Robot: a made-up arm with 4 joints. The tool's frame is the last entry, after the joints.
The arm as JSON. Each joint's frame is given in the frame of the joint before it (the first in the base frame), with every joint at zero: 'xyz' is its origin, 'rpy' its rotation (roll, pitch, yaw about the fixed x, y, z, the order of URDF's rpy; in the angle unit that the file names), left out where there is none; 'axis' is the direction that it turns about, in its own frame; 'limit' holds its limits. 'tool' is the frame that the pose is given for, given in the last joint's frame.
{
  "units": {
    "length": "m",
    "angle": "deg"
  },
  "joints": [
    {
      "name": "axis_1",
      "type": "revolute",
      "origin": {
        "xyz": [
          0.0,
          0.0,
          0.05
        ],
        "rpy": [
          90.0,
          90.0,
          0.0
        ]
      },
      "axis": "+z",
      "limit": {
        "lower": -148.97,
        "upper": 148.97
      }
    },
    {
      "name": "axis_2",
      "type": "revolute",
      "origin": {
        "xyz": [
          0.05,
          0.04,
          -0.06
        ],
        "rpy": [
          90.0,
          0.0,
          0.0
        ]
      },
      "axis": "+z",
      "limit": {
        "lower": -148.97,
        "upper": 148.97
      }
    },
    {
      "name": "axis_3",
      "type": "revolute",
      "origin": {
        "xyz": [
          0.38,
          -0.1,
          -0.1
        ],
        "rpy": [
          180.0,
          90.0,
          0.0
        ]
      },
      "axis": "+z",
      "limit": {
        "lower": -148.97,
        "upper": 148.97
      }
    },
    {
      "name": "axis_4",
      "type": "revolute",
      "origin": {
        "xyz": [
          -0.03,
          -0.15,
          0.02
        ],
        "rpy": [
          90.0,
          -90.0,
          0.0
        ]
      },
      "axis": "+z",
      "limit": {
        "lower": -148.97,
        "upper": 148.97
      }
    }
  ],
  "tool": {
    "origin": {
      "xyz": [
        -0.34,
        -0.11,
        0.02
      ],
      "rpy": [
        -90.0,
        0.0,
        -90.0
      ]
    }
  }
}
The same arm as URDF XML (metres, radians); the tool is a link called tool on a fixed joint. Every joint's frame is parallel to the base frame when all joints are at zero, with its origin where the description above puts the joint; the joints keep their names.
<robot name="arm">
  <joint name="tool_joint" type="fixed">
    <parent link="link4"/>
    <child link="tool"/>
    <origin xyz="0.1100 -0.0200 -0.3400" rpy="0.0000 0.0000 0.0000"/>
  </joint>
  <joint name="axis_4" type="revolute">
    <parent link="link3"/>
    <child link="link4"/>
    <origin xyz="-0.0300 -0.1500 0.0200" rpy="0.0000 0.0000 0.0000"/>
    <axis xyz="0 -1 0"/>
    <limit lower="-2.6000" upper="2.6000"/>
  </joint>
  <joint name="axis_3" type="revolute">
    <parent link="link2"/>
    <child link="link3"/>
    <origin xyz="0.1000 0.1000 -0.3800" rpy="0.0000 0.0000 0.0000"/>
    <axis xyz="0 0 1"/>
    <limit lower="-2.6000" upper="2.6000"/>
  </joint>
  <joint name="axis_2" type="revolute">
    <parent link="link1"/>
    <child link="link2"/>
    <origin xyz="0.0400 0.0600 -0.0500" rpy="0.0000 0.0000 0.0000"/>
    <axis xyz="-1 0 0"/>
    <limit lower="-2.6000" upper="2.6000"/>
  </joint>
  <joint name="axis_1" type="revolute">
    <parent link="base_link"/>
    <child link="link1"/>
    <origin xyz="0.0000 0.0000 0.0500" rpy="0.0000 0.0000 0.0000"/>
    <axis xyz="0 -1 0"/>
    <limit lower="-2.6000" upper="2.6000"/>
  </joint>
  <link name="base_link"/>
  <link name="link1"/>
  <link name="link2"/>
  <link name="link3"/>
  <link name="link4"/>
  <link name="tool"/>
</robot>

